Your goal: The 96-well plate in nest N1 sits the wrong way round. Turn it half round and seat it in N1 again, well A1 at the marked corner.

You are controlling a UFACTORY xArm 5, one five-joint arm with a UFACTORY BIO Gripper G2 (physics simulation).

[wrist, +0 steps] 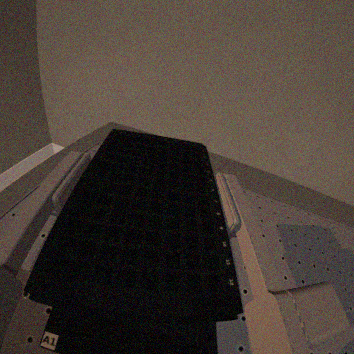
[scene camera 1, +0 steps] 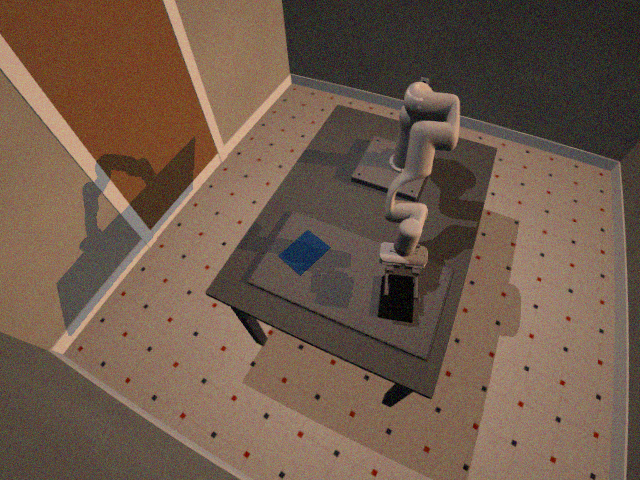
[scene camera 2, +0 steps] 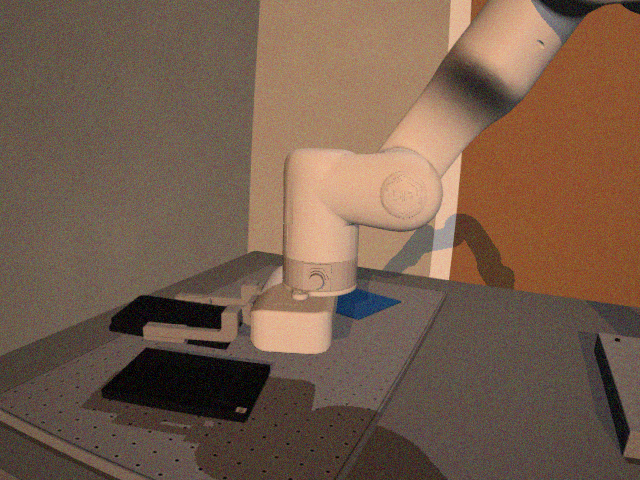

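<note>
My gripper is shut on the black 96-well plate, with one finger along each long side. The plate is held roughly level, raised clear above the black nest N1, as scene camera 2 shows. A small light label sits at one corner of the nest and reads A1 in the wrist view. Small pale numbers run along the plate's right edge in the wrist view. The plate's own A1 mark cannot be made out. In scene camera 1 the plate mostly hides the nest.
A blue rectangle lies on the grey perforated board, off to the side of the nest. The arm's base plate is at the far end of the dark table.
</note>
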